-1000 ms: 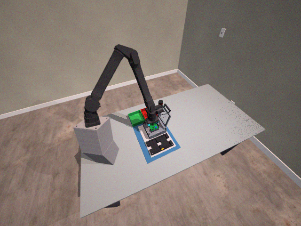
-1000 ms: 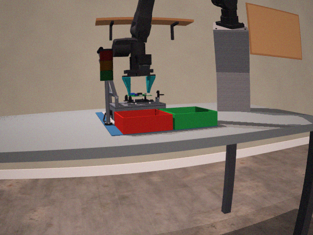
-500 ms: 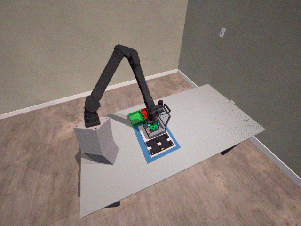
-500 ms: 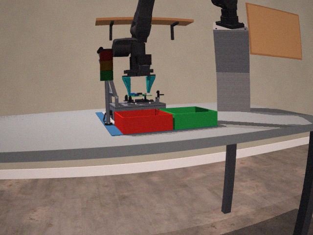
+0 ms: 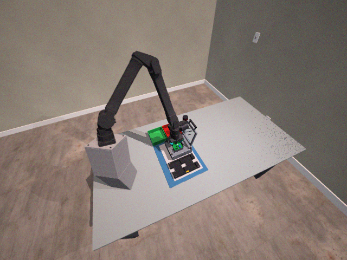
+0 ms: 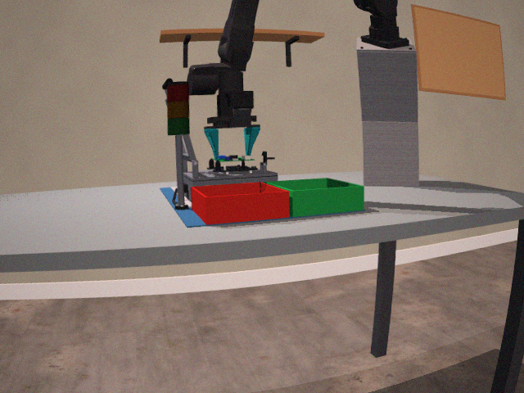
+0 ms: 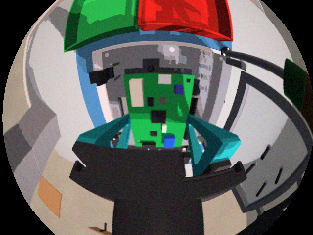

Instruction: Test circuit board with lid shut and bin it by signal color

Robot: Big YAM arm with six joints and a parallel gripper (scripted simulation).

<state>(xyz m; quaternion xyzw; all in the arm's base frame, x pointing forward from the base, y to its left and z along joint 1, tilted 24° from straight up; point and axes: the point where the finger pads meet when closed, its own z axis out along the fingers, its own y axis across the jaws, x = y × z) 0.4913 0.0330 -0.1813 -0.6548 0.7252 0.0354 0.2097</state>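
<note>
The green circuit board lies right at my hand. Also, from my hand: tester lid: 120 mm ahead, 90 mm above, 10 mm to the right; tester plate: 20 mm below, 10 mm to the left; latch hook: 60 mm to the left, 60 mm behind, 10 mm below.
</note>
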